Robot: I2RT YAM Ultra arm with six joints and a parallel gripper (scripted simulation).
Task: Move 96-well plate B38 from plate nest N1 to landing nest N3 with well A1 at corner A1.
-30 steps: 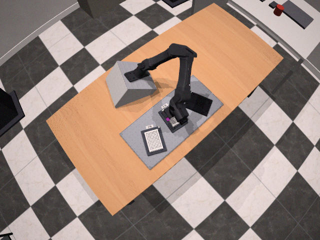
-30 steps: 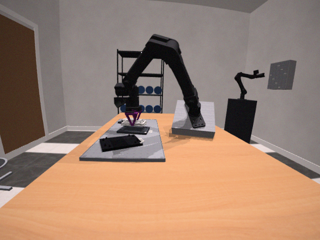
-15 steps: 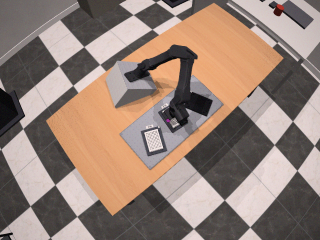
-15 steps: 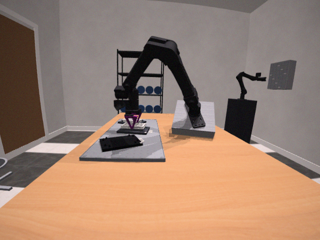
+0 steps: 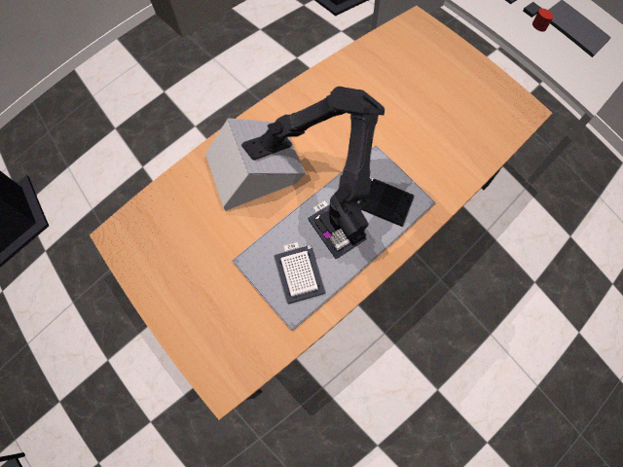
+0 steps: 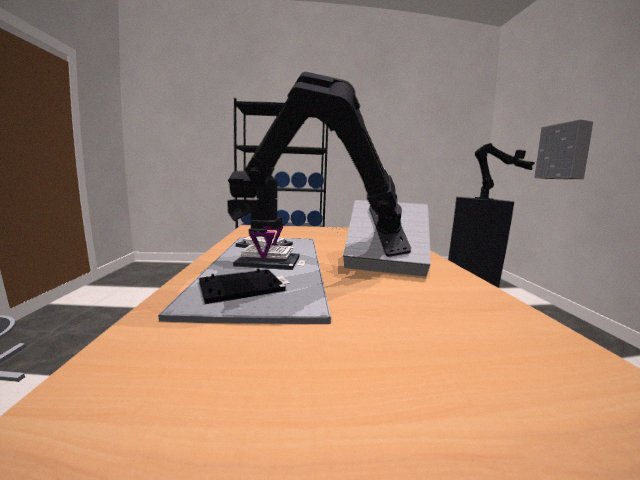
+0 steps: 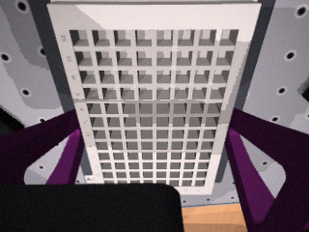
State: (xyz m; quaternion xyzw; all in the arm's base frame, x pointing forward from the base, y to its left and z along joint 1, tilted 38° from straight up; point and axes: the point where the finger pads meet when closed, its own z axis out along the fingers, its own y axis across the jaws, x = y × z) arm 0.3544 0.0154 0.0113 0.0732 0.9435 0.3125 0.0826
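Right now the dark landing nest N3 is 3 cm below my hand. Round my hand: black plate nest N1: 19 cm to the left, 3 cm below, 3 cm ahead; N2 label: 15 cm to the right, 5 cm behind, 3 cm below; N1 label: 15 cm to the left, 6 cm behind, 3 cm below.
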